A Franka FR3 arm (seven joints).
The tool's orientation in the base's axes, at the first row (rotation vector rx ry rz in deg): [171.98, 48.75, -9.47]
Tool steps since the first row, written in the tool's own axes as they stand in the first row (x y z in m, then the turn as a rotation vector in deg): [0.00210, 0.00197, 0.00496, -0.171, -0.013, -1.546]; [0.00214, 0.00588, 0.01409, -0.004, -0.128, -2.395]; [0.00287, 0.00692, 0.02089, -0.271, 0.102, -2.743]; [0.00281, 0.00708, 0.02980, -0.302, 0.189, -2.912]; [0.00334, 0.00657, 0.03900, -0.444, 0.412, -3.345]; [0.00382, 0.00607, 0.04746, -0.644, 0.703, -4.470]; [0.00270, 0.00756, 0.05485, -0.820, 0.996, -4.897]
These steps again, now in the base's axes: [0.00233, -0.00081, -0.00518, -0.002, -0.008, 1.555]; [0.00353, -0.00453, -0.01431, 0.162, 0.216, 2.383]; [0.00403, -0.00534, -0.02116, 0.090, -0.104, 2.755]; [0.00320, -0.00592, -0.03001, 0.126, -0.186, 2.925]; [0.00249, -0.00562, -0.03921, 0.165, -0.431, 3.368]; [0.00181, -0.00533, -0.04767, 0.257, -0.732, 4.504]; [0.00093, -0.00752, -0.05491, 0.303, -1.054, 4.944]
